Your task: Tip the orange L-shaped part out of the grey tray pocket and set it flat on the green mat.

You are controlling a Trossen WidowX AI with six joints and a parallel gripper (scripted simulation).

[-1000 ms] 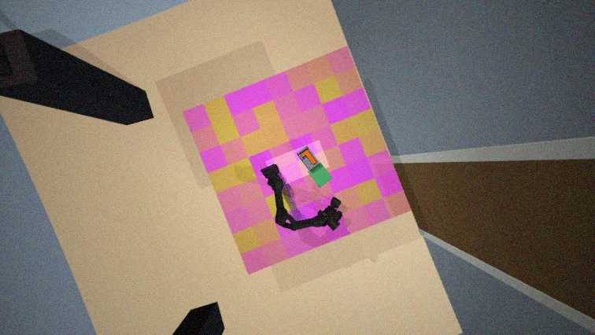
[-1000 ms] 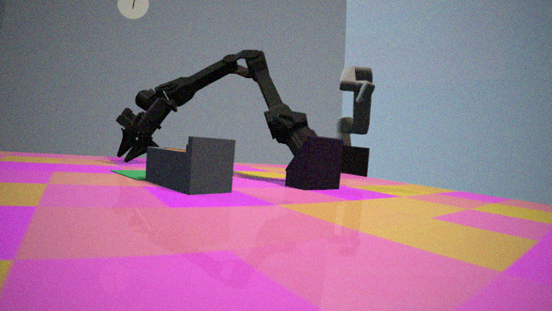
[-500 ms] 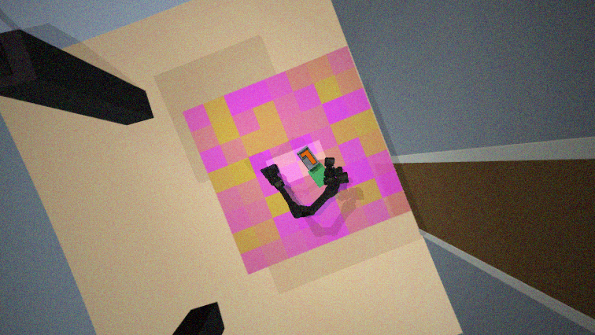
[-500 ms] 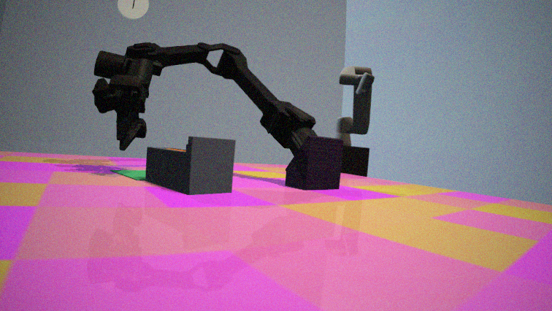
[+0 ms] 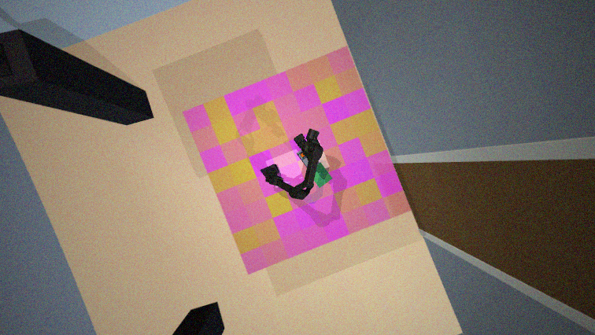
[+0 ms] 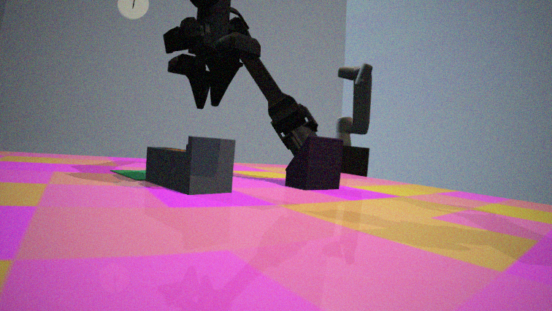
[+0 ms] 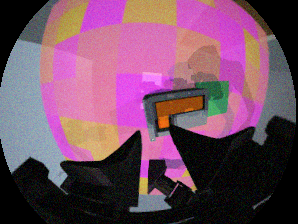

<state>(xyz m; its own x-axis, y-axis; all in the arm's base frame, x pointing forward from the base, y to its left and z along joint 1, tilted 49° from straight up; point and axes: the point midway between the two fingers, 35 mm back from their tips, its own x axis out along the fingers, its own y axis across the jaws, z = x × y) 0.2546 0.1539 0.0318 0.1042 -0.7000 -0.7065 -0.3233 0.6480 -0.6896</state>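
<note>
Now: the orange L-shaped part 9 cm below my gripper tip, 5 cm to the right of it and 1 cm ahead of it. Round my gripper tip: green mat (21 cm to the right, 15 cm below, 6 cm ahead).
</note>
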